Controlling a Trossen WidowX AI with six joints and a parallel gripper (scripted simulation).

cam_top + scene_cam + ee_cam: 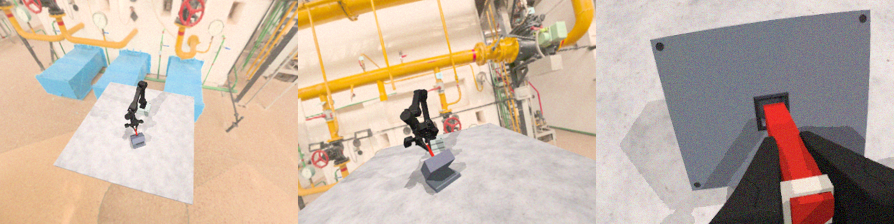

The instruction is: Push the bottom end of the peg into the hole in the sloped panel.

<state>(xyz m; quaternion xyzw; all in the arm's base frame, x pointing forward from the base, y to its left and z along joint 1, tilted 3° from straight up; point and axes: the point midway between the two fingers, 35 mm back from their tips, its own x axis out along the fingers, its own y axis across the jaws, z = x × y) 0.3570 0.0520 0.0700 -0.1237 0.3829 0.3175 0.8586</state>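
The grey sloped panel is 60 mm below my gripper tip, 30 mm to the left of it and 30 mm ahead of it. Also, from my gripper tip: red peg: 10 mm to the right, 10 mm behind, 10 mm above.
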